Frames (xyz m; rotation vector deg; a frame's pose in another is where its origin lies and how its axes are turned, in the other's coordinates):
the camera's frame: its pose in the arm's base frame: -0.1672 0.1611 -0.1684 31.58 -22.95 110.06
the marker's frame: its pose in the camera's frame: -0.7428 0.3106 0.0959 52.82 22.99 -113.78
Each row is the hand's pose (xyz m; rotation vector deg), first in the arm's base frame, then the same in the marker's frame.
Working: the arm's base frame: its pose in the marker's frame: -0.0978 0.7780 0.0500 -36.74 -60.28 -4.25

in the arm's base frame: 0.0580 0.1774 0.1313 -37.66 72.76 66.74
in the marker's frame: -0.1083 1.0057 0.0606 -82.14 39.73 10.79
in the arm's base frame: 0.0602 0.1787 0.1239 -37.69 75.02 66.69
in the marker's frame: -0.1010 1.0034 0.0594 -81.43 41.84 10.08
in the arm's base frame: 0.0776 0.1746 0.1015 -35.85 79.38 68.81
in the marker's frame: -0.0760 0.9925 0.0682 -79.29 46.65 11.33
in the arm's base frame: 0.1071 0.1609 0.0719 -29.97 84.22 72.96
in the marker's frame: -0.0425 0.9728 0.0889 -74.48 52.20 15.81
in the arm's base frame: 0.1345 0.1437 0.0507 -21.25 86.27 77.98
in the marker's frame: -0.0180 0.9542 0.1123 -68.59 55.25 22.89
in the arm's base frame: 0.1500 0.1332 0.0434 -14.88 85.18 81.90
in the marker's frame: -0.0081 0.9455 0.1275 -65.10 55.38 28.95
